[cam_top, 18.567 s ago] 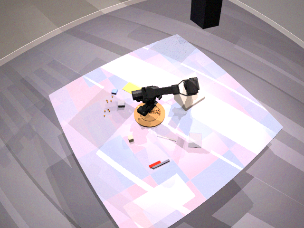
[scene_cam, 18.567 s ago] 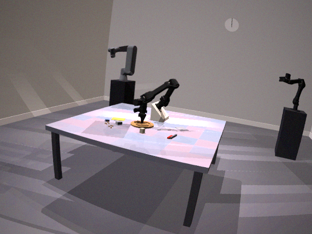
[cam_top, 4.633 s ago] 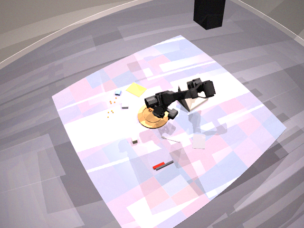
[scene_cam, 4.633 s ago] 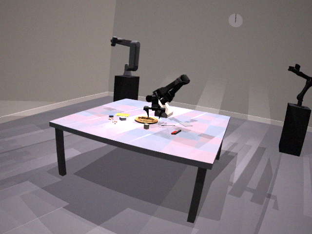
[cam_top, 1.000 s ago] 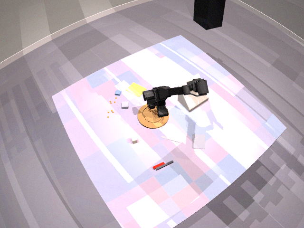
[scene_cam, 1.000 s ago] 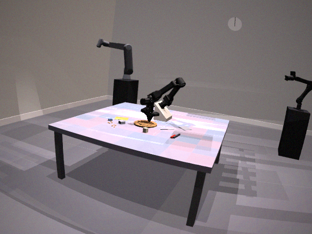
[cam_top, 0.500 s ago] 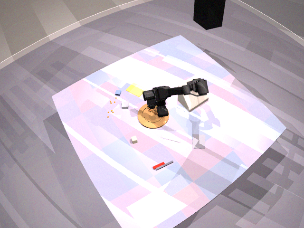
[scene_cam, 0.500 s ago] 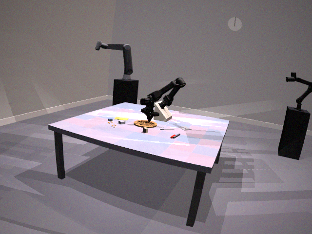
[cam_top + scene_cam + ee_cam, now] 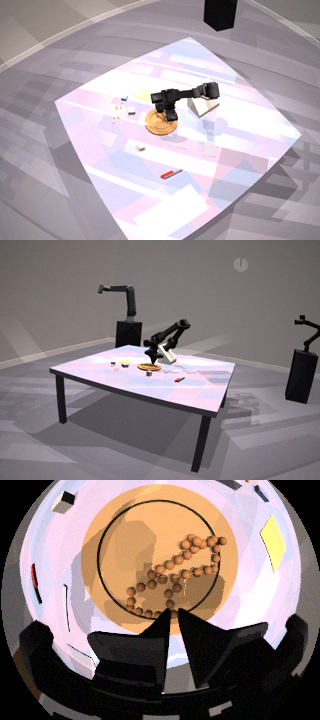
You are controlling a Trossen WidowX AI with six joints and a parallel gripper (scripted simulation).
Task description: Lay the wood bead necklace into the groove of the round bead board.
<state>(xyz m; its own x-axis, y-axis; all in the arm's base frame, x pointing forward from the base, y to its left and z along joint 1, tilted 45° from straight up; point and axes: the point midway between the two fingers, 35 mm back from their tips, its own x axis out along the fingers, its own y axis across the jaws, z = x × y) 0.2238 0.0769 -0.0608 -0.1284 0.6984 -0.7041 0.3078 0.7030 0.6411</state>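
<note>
Right now the round bead board is 60 mm ahead of my gripper tip and 10 mm below it. Round my gripper tip: white block (180 mm ahead, 160 mm to the right, 10 mm below); then thin rod (50 mm ahead, 200 mm to the left, 20 mm below); then yellow sheet (60 mm ahead, 260 mm to the right, 20 mm below).
</note>
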